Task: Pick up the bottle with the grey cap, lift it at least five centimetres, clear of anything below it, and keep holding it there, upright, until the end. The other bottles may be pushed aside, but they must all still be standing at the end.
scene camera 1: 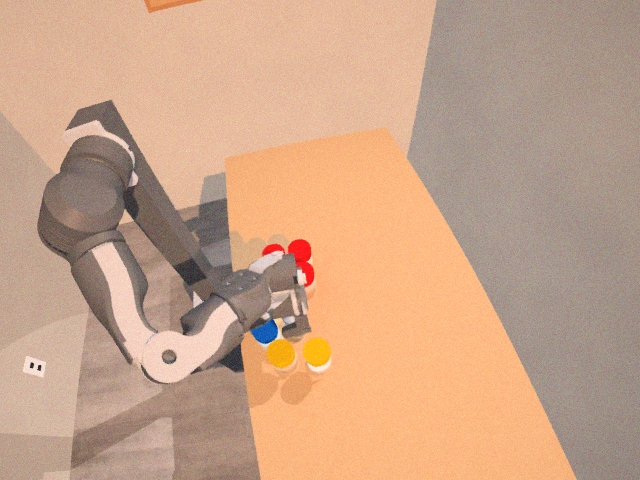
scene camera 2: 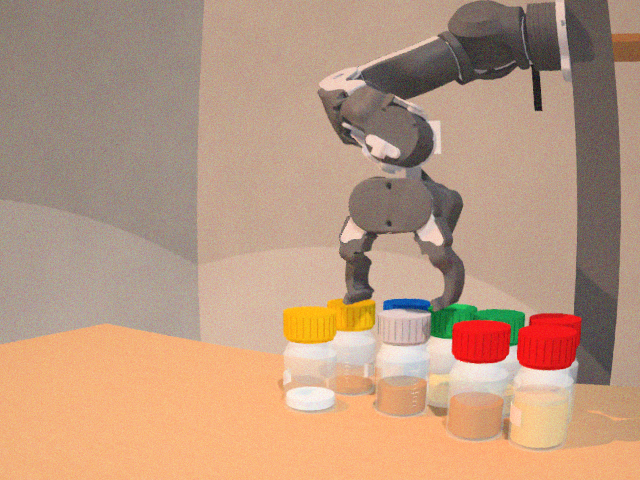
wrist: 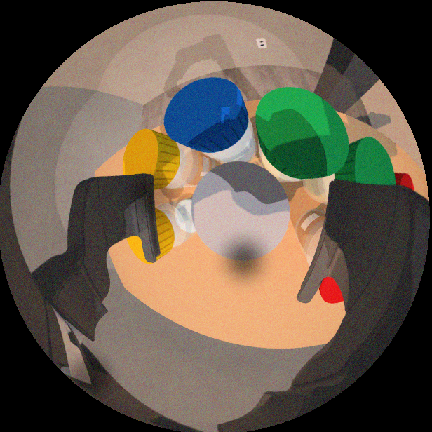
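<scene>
The bottle with the grey cap (scene camera 2: 403, 326) (wrist: 242, 215) stands upright on the table (scene camera 2: 155, 403) among the other bottles. In scene camera 1 it is hidden by the gripper. My gripper (scene camera 1: 300, 303) (scene camera 2: 400, 302) (wrist: 224, 229) is open and empty. It points down, its fingertips about level with the cap tops in scene camera 2. In the wrist view the grey cap lies between the two fingers, a little above the line joining the tips; neither finger appears to touch it.
Yellow-capped bottles (scene camera 1: 316, 352) (scene camera 2: 309, 324) (wrist: 142, 157), a blue-capped bottle (scene camera 1: 264, 331) (scene camera 2: 406, 303) (wrist: 206, 115), green-capped bottles (scene camera 2: 453, 320) (wrist: 302, 132) and several red-capped bottles (scene camera 1: 299, 250) (scene camera 2: 480, 341) (wrist: 331, 291) stand close around. In scene camera 2 the fingertips overlap the back yellow and green caps.
</scene>
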